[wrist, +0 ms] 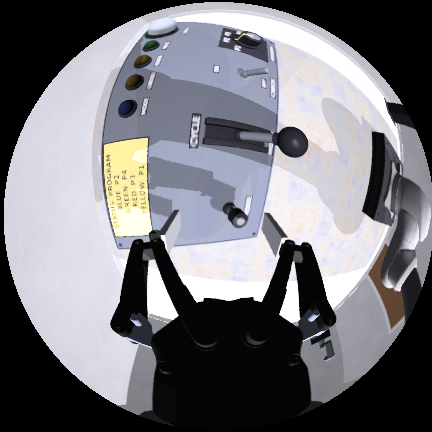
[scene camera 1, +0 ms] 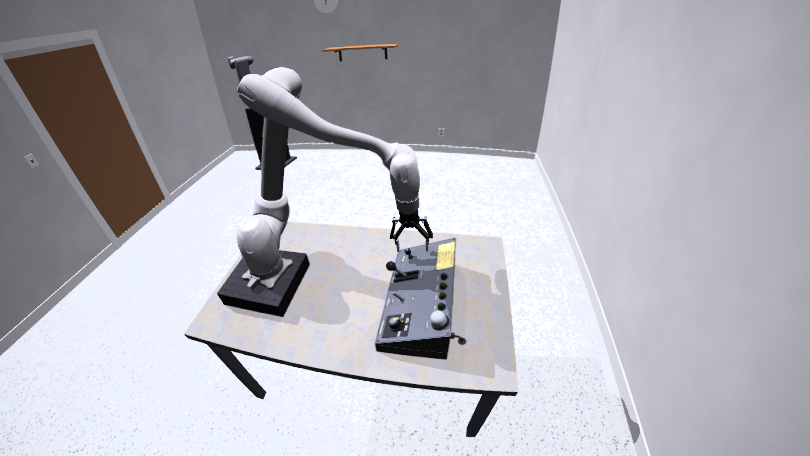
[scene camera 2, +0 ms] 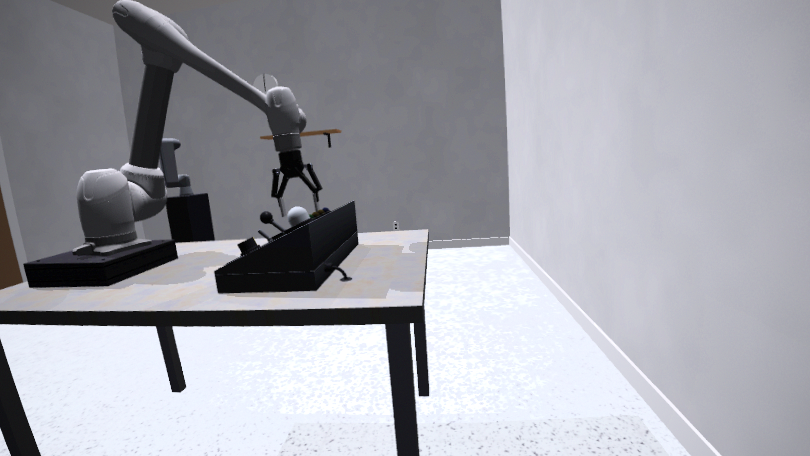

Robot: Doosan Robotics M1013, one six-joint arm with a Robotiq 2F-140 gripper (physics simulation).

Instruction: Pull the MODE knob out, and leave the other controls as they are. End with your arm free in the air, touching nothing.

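Places are measured from the arm's base along level axes (x up, y back, z right), in centimetres.
Pixels of known places: gripper, fingertip midpoint: (wrist: pixel 221 219) (scene camera 1: pixel 412 249); arm's base, origin of the base link: (wrist: pixel 391 190) (scene camera 1: pixel 268 270) (scene camera 2: pixel 113 249).
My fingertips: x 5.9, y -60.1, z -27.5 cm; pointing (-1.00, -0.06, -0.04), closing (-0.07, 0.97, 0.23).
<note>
For each thing: its top centre in the pictures, then the offset to it from my fingertips. "*": a spot on its surface instead.
- small dark push-pull knob, middle of its top: (wrist: pixel 238 221) (scene camera 1: pixel 407 249) dx -0.1, dy +2.3, dz +0.3 cm
- blue button, surface spot: (wrist: pixel 127 108) * dx +2.7, dy -15.6, dz +12.8 cm
- CYCLE lever, middle of its top: (wrist: pixel 299 141) (scene camera 2: pixel 265 211) (scene camera 1: pixel 390 262) dx +3.0, dy +5.1, dz +13.0 cm
- toggle, middle of its top: (wrist: pixel 256 66) (scene camera 1: pixel 397 292) dx -0.8, dy -1.6, dz +24.0 cm
- rotary selector, middle of its top: (scene camera 2: pixel 246 237) (scene camera 1: pixel 394 319) dx -0.9, dy -4.6, dz +35.6 cm
- white dome, surface spot: (scene camera 1: pixel 438 319) * dx +5.6, dy -20.1, dz +35.7 cm
- yellow note, surface spot: (wrist: pixel 127 190) (scene camera 1: pixel 444 255) * dx +1.2, dy -14.2, dz +1.1 cm
The sloped grey control panel (scene camera 1: pixel 420 308) (scene camera 2: pixel 334 240) (wrist: pixel 185 65) stands on the table. A small dark push-pull knob (scene camera 1: pixel 408 253) (wrist: pixel 236 216) stands out near the panel's far end; its label is too small to read. A label reading MODE is beside the blue button (wrist: pixel 127 108). My gripper (scene camera 1: pixel 412 248) (scene camera 2: pixel 299 206) (wrist: pixel 221 219) is open and empty, pointing down above the panel's far end. In the wrist view the small knob appears between the spread fingers, apart from both. The knob does not show clearly in scene camera 2's view.
The CYCLE lever (scene camera 1: pixel 391 265) (scene camera 2: pixel 266 216) (wrist: pixel 292 142) rises beside the knob. Farther along are a toggle (scene camera 1: pixel 399 297) (wrist: pixel 255 72), a rotary selector (scene camera 1: pixel 395 322) (wrist: pixel 249 39) and a white dome (scene camera 1: pixel 438 319) (wrist: pixel 162 27). A yellow note (scene camera 1: pixel 445 256) (wrist: pixel 127 190) lies near my fingers.
</note>
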